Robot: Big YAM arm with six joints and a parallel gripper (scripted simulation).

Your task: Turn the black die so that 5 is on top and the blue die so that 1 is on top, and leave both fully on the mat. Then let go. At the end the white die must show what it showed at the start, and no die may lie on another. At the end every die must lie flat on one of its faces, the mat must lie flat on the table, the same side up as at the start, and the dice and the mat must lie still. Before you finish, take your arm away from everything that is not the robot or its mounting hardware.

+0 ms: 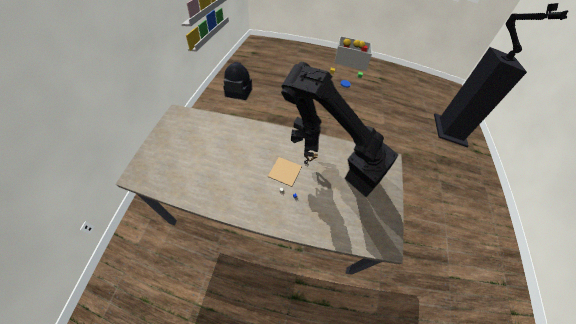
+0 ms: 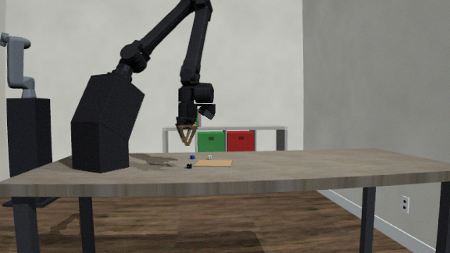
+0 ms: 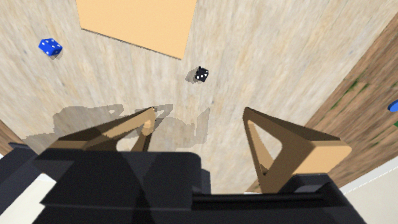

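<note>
My hand is 9 cm above the black die and 1 cm short of it. Round my hand: blue die 22 cm to the left, 9 cm below, 1 cm ahead; white die 21 cm to the left, 9 cm below, 9 cm ahead; tan mat 11 cm ahead, 10 cm below, 9 cm to the left.
</note>
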